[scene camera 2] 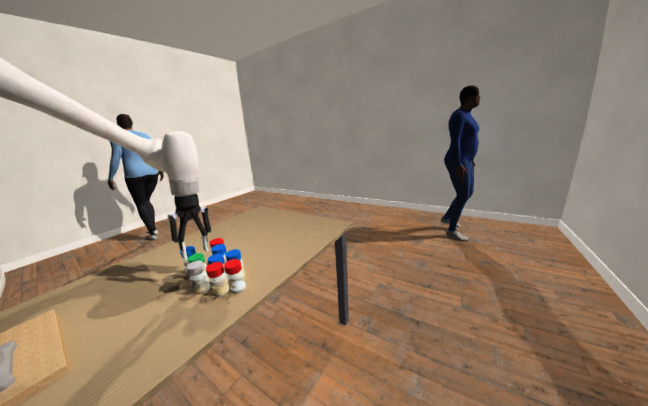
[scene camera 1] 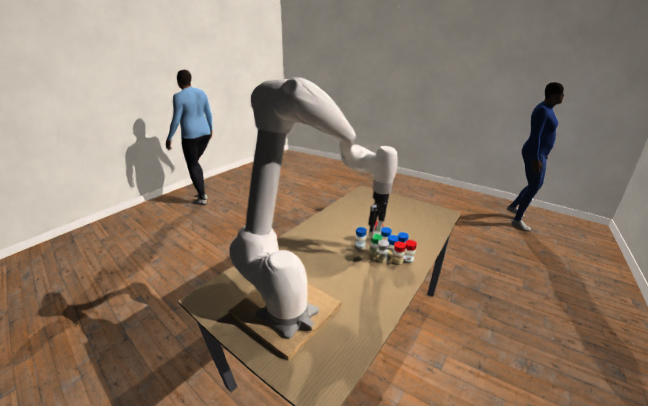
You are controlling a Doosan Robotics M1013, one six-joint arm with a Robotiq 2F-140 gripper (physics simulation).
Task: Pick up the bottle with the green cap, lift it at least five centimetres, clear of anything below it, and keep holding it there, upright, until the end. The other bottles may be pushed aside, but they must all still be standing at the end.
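Where they show: gripper, fingertip midpoint: [scene camera 2: 195, 253] [scene camera 1: 374, 234]; arm's base, link origin: [scene camera 1: 287, 313].
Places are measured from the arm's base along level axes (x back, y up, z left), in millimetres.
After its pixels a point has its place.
The green-capped bottle [scene camera 1: 376, 239] {y 79, x -555, z -78 mm} [scene camera 2: 197, 258] {y 80, x -575, z -86 mm} stands upright in the cluster, behind the grey-capped bottle [scene camera 1: 383, 244] {y 80, x -535, z -127 mm} [scene camera 2: 195, 268] {y 78, x -539, z -144 mm}, which hides much of its body. My gripper [scene camera 1: 376, 230] {y 82, x -586, z -51 mm} [scene camera 2: 195, 254] {y 82, x -586, z -51 mm} points straight down and is part open and empty. Its fingertips are close to the green cap: in scene camera 2 one tip shows at the cap's left and the other above and behind its right side. I cannot tell whether they touch it. A blue-capped bottle [scene camera 1: 361, 238] {y 42, x -569, z 14 mm} [scene camera 2: 190, 251] {y 76, x -589, z 3 mm} stands at the left, apart from the cluster in scene camera 1.
Three blue caps [scene camera 1: 392, 240] {y 79, x -593, z -148 mm} [scene camera 2: 216, 259] {y 80, x -610, z -159 mm} stand right of and behind the green one. Two red-capped bottles [scene camera 1: 399, 248] {y 76, x -555, z -203 mm} [scene camera 2: 233, 266] {y 80, x -616, z -255 mm} stand front right, and another red cap [scene camera 2: 217, 242] {y 80, x -687, z -34 mm} at the back. Two people [scene camera 1: 194, 115] [scene camera 2: 462, 140] are on the floor beyond the table [scene camera 1: 320, 260] {y -25, x -366, z 126 mm} [scene camera 2: 280, 225] {y -25, x -1109, z 31 mm}.
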